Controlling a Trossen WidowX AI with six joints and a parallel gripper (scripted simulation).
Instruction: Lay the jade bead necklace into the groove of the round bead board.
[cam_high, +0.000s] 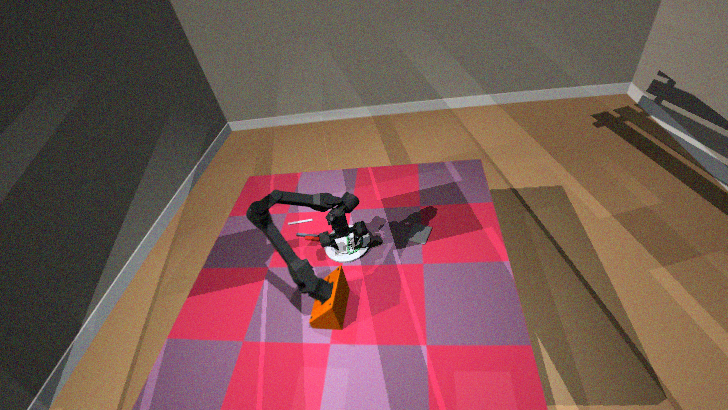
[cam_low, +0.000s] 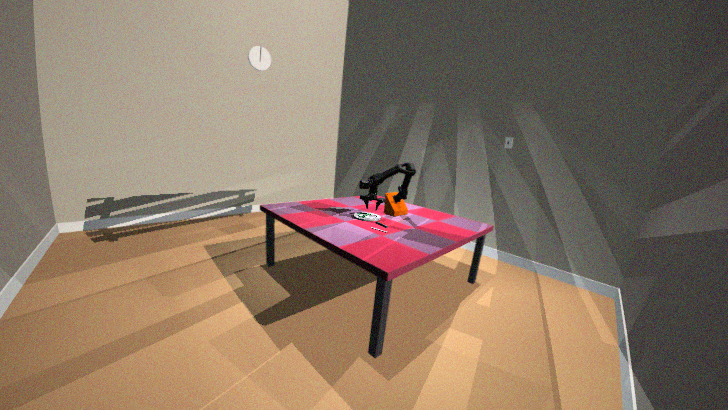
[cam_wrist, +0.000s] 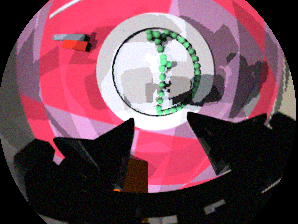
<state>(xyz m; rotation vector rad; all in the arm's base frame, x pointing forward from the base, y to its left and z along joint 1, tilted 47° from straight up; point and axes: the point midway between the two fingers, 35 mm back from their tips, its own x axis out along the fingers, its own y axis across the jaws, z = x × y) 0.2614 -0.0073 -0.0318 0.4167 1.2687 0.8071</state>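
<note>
Now: the round white bead board 50 mm ahead of my gripper tip, 40 mm below it and 10 mm to the left of it. The rest, counted from my gripper tip: red-handled tool (190 mm to the left, 100 mm ahead, 40 mm below); then flat grey pad (300 mm to the right, 90 mm ahead, 40 mm below); then thin white rod (260 mm to the left, 210 mm ahead, 40 mm below).
</note>
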